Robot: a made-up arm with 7 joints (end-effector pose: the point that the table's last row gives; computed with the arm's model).
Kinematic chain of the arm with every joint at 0, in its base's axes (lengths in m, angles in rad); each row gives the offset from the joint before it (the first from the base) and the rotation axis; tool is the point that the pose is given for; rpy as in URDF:
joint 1: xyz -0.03 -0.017 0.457 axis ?
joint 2: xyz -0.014 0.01 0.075 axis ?
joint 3: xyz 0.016 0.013 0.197 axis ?
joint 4: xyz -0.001 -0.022 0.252 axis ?
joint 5: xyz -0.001 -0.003 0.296 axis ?
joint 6: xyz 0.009 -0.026 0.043 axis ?
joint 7: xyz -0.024 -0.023 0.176 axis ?
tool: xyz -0.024 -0.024 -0.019 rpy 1.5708 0 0
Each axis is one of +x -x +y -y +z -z.
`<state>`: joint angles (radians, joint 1 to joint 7).
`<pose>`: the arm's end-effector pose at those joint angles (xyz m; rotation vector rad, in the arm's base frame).
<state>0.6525 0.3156 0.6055 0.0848 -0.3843 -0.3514 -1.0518</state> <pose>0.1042 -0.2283 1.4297 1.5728 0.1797 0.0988</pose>
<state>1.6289 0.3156 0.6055 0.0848 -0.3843 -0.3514 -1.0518</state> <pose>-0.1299 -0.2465 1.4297 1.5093 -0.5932 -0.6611</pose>
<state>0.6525 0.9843 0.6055 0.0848 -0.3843 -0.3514 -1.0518</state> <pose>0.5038 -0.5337 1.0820 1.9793 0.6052 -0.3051</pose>
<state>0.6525 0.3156 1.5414 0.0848 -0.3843 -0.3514 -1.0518</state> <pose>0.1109 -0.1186 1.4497 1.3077 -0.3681 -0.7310</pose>
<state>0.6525 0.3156 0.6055 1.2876 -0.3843 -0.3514 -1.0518</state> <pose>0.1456 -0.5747 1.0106 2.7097 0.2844 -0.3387</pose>
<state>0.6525 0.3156 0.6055 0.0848 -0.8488 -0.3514 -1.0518</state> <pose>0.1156 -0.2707 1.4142 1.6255 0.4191 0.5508</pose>
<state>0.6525 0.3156 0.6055 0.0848 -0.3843 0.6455 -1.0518</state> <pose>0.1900 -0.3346 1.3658 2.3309 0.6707 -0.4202</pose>
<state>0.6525 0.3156 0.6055 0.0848 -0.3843 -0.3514 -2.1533</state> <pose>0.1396 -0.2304 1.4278 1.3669 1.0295 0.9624</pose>
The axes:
joint 1: -z
joint 2: +y
joint 3: -z
joint 4: +y
joint 5: -z
joint 6: +y
joint 7: -z

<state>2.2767 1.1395 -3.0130 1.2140 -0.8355 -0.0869 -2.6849</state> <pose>-0.1498 -0.3601 1.1877 0.9392 -1.3129 -1.6194</pose>
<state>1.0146 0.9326 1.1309 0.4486 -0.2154 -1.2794 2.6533</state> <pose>0.2766 -0.5832 1.0625 1.5175 1.9626 1.0912</pose>
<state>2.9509 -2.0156 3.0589 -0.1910 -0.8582 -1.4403 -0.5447</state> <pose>0.7450 -0.0949 0.2936 2.5073 0.7062 0.3792</pose>
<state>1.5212 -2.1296 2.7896 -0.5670 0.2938 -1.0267 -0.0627</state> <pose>0.1237 0.7535 0.4436 0.8589 1.4139 0.7112</pose>
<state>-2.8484 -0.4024 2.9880 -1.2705 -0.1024 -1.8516 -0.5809</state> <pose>-0.1696 -0.1699 1.0195 -0.2250 -1.5699 1.7858</pose>
